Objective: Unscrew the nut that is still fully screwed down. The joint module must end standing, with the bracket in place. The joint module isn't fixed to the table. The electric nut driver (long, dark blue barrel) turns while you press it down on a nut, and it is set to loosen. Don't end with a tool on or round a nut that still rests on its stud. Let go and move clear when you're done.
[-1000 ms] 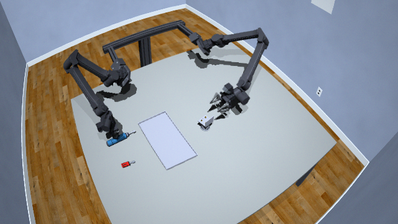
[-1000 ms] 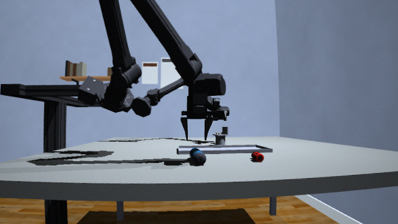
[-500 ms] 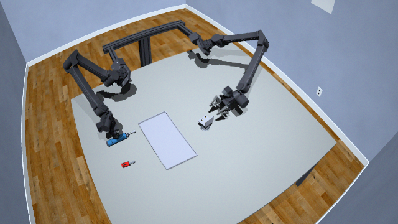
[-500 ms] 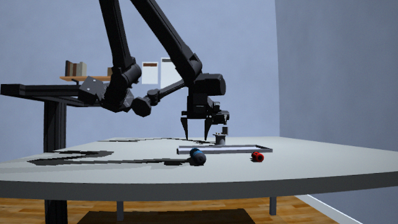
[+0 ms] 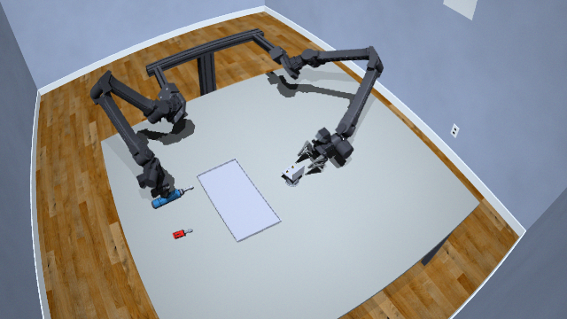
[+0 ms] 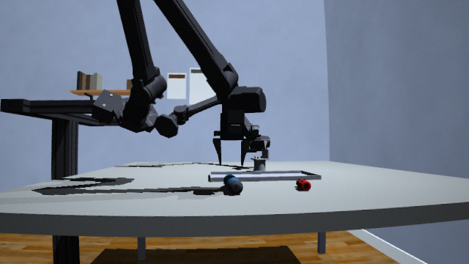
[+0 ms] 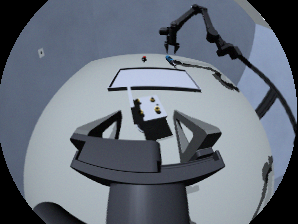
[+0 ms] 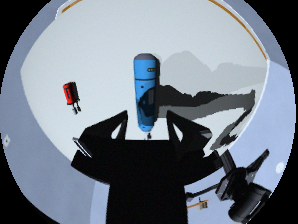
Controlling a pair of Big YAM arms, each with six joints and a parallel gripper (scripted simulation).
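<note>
My left hand is 60 mm to the left of the bracket and 30 mm above it. The rest, counted from my left hand: red tool 30 mm ahead, 640 mm to the right, 90 mm below.
</note>
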